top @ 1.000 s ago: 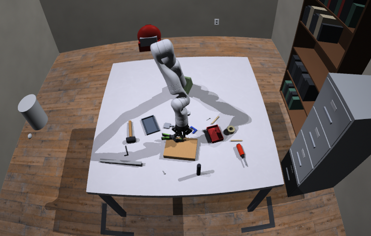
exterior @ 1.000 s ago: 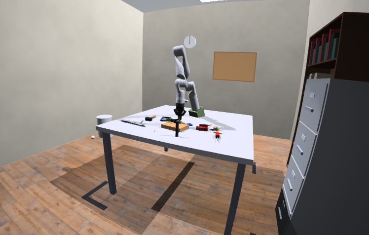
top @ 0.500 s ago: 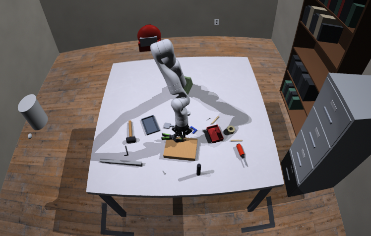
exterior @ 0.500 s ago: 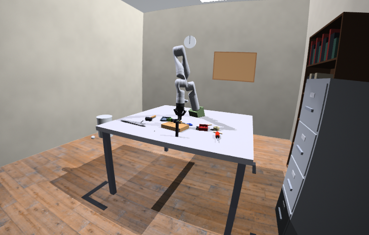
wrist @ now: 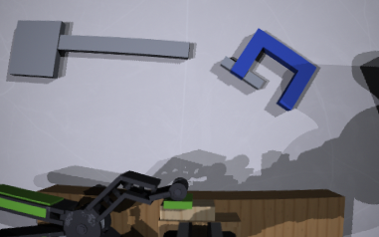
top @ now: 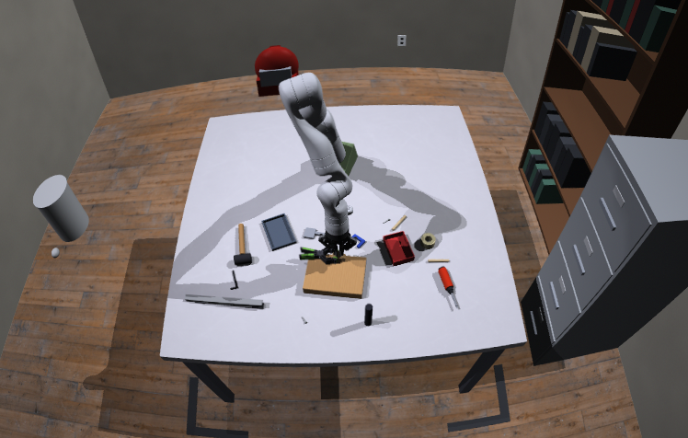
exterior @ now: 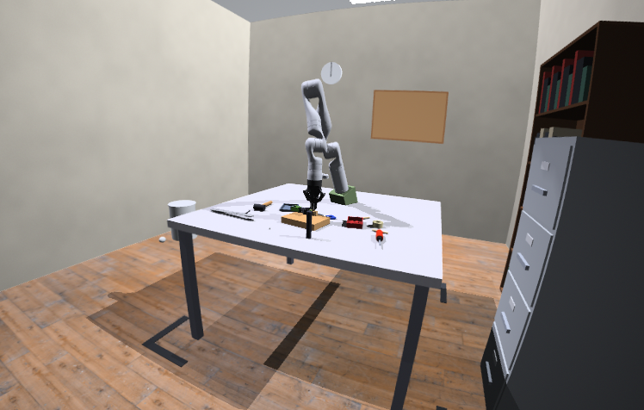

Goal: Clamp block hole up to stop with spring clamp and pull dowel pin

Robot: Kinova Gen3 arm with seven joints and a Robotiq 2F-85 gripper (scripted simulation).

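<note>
Now: hand 2 cm above the round dowel pin. Also, from my hand: grey t-shaped tool (13 cm behind, 7 cm to the right, 7 cm below); then wooden bench board (5 cm below, 5 cm ahead, 2 cm to the right); then wooden block (4 cm below).
</note>
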